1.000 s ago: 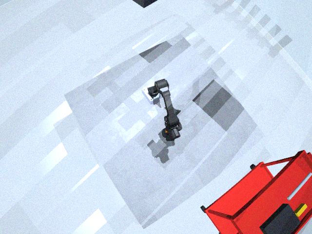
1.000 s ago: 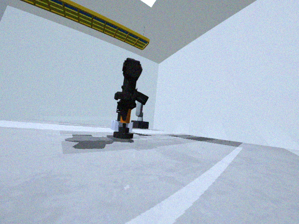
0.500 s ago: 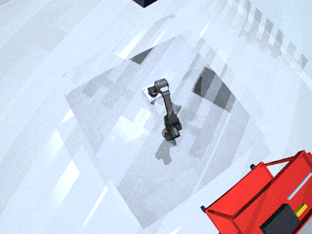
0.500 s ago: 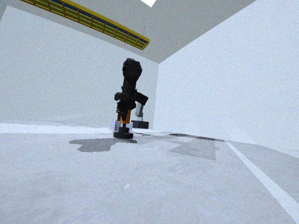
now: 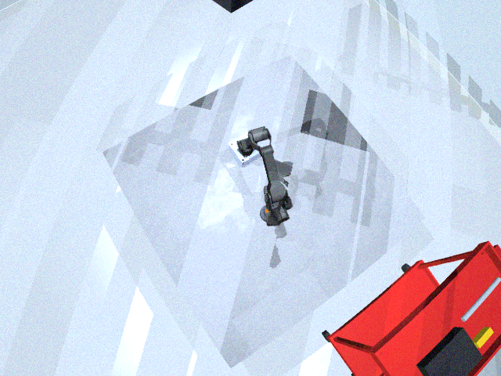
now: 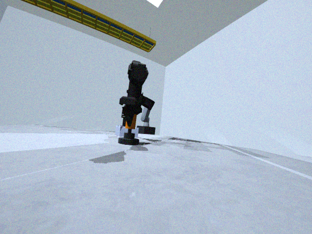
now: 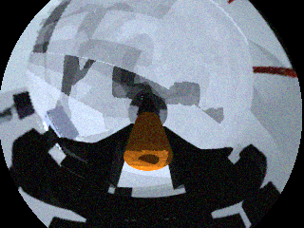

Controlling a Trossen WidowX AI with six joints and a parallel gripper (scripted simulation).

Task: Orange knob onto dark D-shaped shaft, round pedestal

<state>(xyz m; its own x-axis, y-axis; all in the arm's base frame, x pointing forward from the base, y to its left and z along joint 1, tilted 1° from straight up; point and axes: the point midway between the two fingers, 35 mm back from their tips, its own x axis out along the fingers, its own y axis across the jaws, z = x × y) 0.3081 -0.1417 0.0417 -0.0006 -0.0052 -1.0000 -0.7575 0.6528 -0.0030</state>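
Now: gripper tip 20 mm below the orange knob. Also, from my gripper tip: dark pedestal (40 mm below).
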